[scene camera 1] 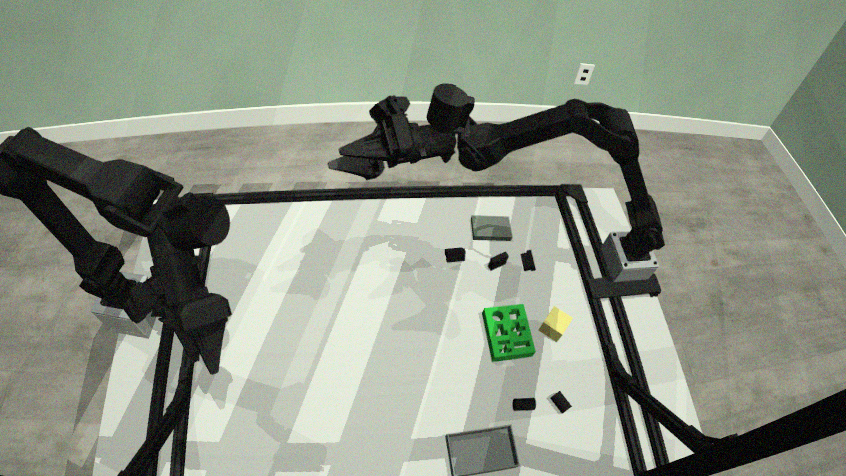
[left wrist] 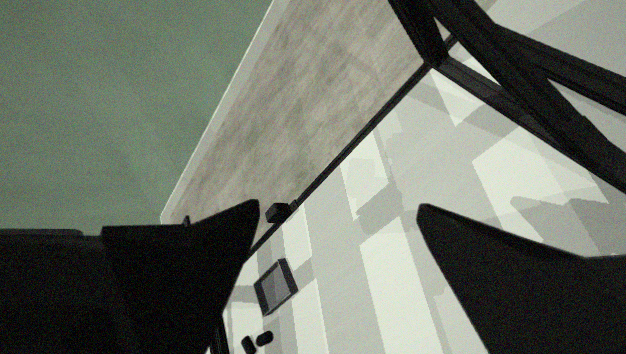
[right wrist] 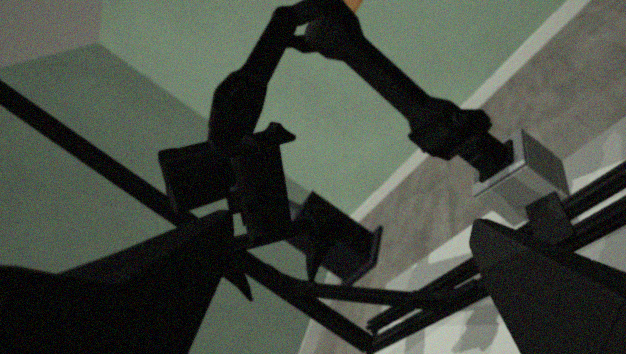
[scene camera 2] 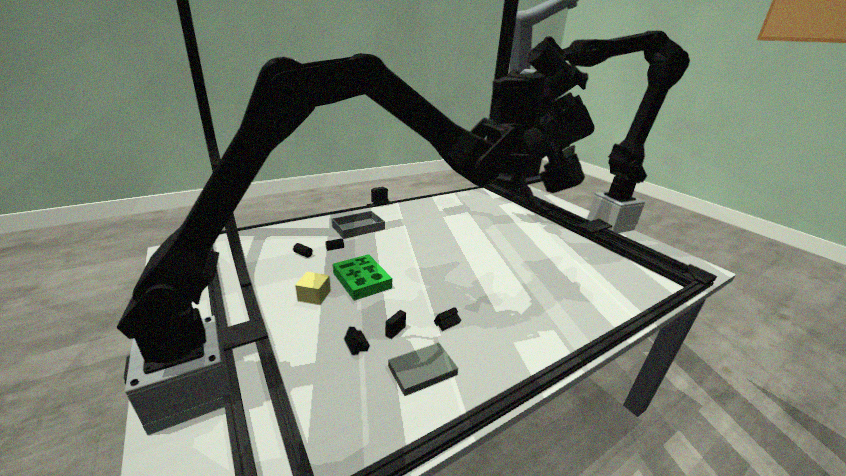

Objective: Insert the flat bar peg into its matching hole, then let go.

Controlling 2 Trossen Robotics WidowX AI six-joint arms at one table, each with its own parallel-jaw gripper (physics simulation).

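The green board [scene camera 1: 488, 350] [scene camera 2: 362, 290] lies on the table; its six shaped holes look unfilled, including the narrow bar slot [scene camera 1: 521, 344] [scene camera 2: 347, 264] near one corner. A dark, thin slab that looks like the flat bar peg [scene camera 1: 498, 260] [scene camera 2: 395, 323] lies on the table between two other dark pegs, apart from the board. My left gripper [scene camera 1: 211, 361] [left wrist: 337, 209] is open and empty, high over the table's left side in scene camera 1. My right gripper [scene camera 1: 335, 158] is open and empty, raised far from the pegs. Arm parts hide fingers in scene camera 2.
Dark pegs [scene camera 1: 454, 254] [scene camera 1: 528, 260] lie beside the slab; two more [scene camera 1: 524, 404] [scene camera 1: 560, 401] lie across the board. A yellow block [scene camera 1: 556, 323] [scene camera 2: 312, 288] stands beside the board. A grey tray [scene camera 1: 447, 454] [scene camera 2: 357, 230] and flat grey box [scene camera 1: 491, 227] [scene camera 2: 423, 368] are on the table. Black rails border it.
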